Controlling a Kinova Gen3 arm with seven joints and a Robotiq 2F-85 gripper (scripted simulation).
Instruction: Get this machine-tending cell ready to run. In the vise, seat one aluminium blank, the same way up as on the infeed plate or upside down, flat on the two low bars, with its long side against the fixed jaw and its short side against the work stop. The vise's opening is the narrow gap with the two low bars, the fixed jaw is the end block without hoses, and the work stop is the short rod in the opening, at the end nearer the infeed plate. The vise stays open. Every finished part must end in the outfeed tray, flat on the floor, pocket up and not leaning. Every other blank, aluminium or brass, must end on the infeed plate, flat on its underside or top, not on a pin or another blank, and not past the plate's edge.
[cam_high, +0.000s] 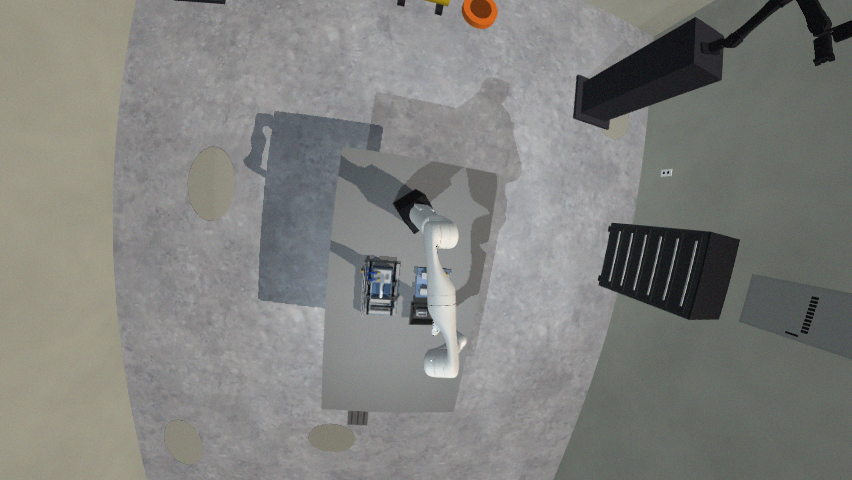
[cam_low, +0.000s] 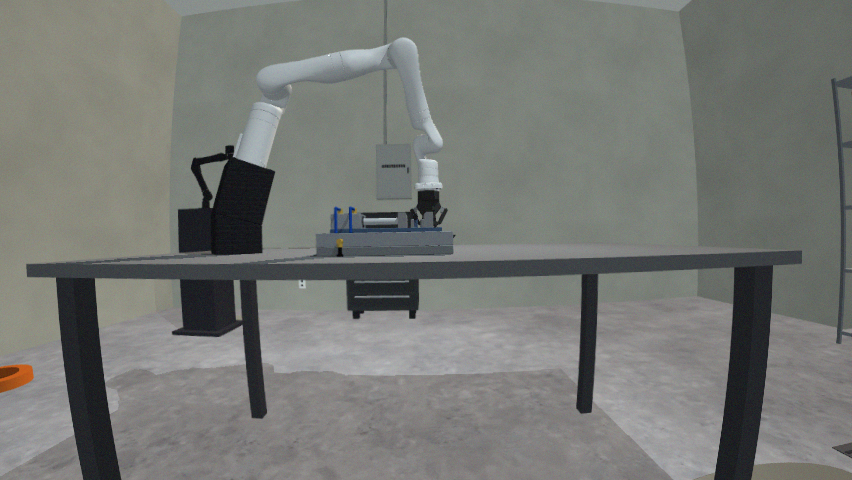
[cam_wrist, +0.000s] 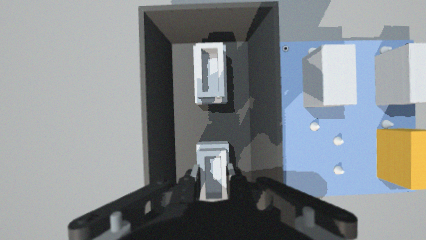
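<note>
Now: the brass blank 220 mm behind my hand, 30 mm below it and 10 mm to the right of it. From my hand the other things lie so: vise 340 mm to the right, 110 mm behind, 10 mm below; white rod 340 mm to the right, 130 mm behind, 20 mm above.
</note>
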